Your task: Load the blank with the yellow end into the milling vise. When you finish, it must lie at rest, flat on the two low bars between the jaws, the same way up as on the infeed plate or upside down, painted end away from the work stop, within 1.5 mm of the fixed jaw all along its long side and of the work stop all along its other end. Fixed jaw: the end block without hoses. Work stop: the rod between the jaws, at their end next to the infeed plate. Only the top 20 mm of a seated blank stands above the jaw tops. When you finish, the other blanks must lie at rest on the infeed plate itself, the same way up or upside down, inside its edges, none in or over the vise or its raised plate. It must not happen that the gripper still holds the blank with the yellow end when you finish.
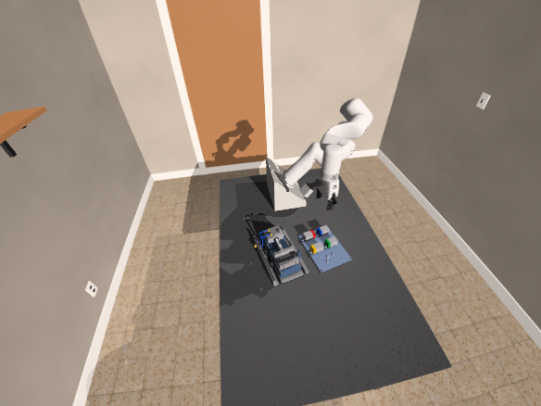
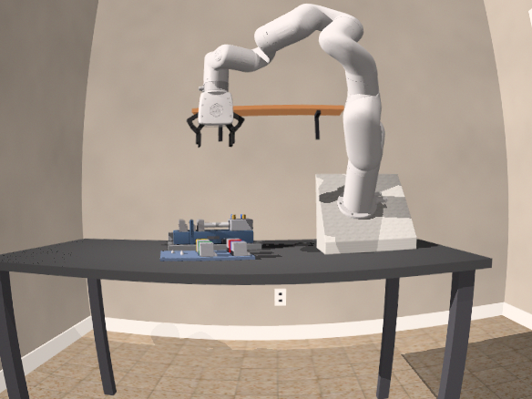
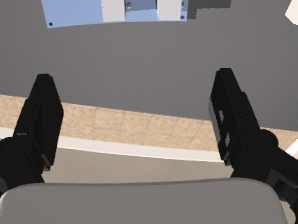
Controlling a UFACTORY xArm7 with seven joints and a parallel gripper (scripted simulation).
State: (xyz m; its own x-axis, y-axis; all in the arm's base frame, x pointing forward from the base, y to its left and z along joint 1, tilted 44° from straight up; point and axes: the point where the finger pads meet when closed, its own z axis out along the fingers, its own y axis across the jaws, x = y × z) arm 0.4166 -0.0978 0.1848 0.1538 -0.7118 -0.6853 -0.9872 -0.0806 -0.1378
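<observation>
Right now the blue infeed plate is 4 cm ahead of my hand, 3 cm to the left of it and 32 cm below it. Round my hand: green-end blank: 3 cm ahead, 7 cm to the left, 29 cm below; red-ended blank: 5 cm behind, 3 cm to the right, 29 cm below; blue-end blank: 6 cm behind, 6 cm to the left, 29 cm below.
</observation>
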